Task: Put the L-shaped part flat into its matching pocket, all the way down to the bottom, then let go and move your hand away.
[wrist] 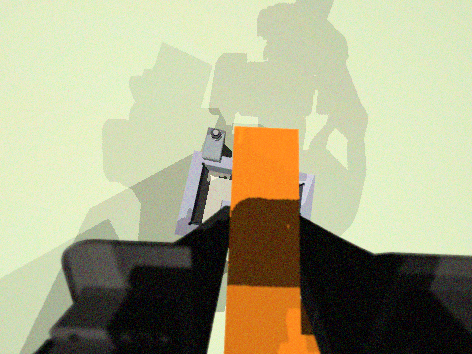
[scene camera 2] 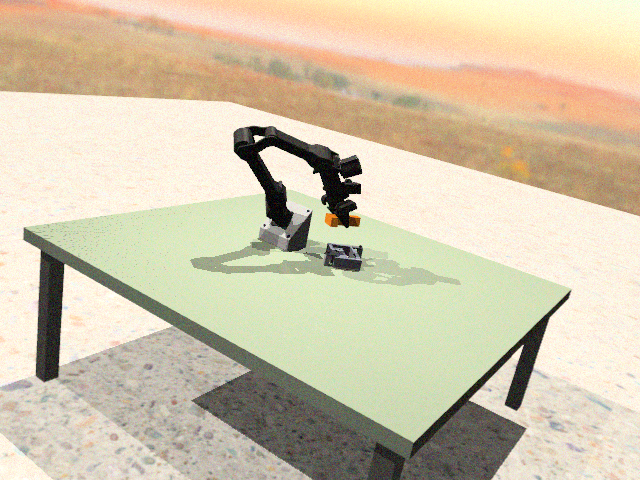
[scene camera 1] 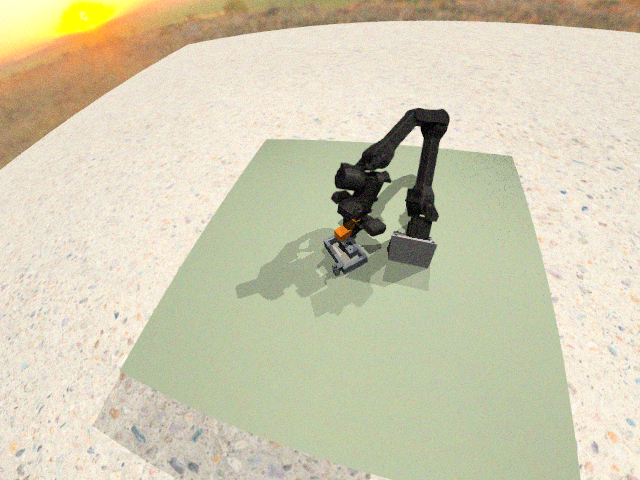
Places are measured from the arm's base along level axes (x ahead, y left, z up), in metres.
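Pixels of known places: gripper, between the fingertips: (wrist: pixel 255 213) (scene camera 2: pixel 345 226) (scene camera 1: pixel 347 233); arm's base, origin of its link: (scene camera 2: pixel 282 218) (scene camera 1: pixel 417 237).
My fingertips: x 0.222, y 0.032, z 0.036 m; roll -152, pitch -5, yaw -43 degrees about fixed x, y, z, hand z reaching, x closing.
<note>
Ahead of a thing's pixels: the offset from my fingertips to its top centre. Level surfaces: height alone.
The orange L-shaped part {dy -0.019, dx +0.000, dz +0.038 m} (scene camera 1: pixel 342 233) (scene camera 2: pixel 332 220) (wrist: pixel 266 165) is held above the grey pocket fixture. My gripper (scene camera 2: pixel 345 222) (wrist: pixel 255 213) is shut on it, with one black finger on each side of its long bar in the wrist view. The grey fixture {dy -0.001, dx +0.014, dz -0.071 m} (scene camera 1: pixel 356 267) (scene camera 2: pixel 343 261) (wrist: pixel 186 210) stands on the table, a walled frame with a light floor inside and a small bracket at one corner. In scene camera 2 there is a visible gap between the part and the fixture below it. In the wrist view the part hides the middle of the fixture.
The grey arm base (scene camera 1: pixel 412 250) (scene camera 2: pixel 294 232) stands beside the fixture on the green table top {dz -0.119 m} (scene camera 1: pixel 361 361) (scene camera 2: pixel 310 320). Shadows of the arm fall across the table around the fixture.
</note>
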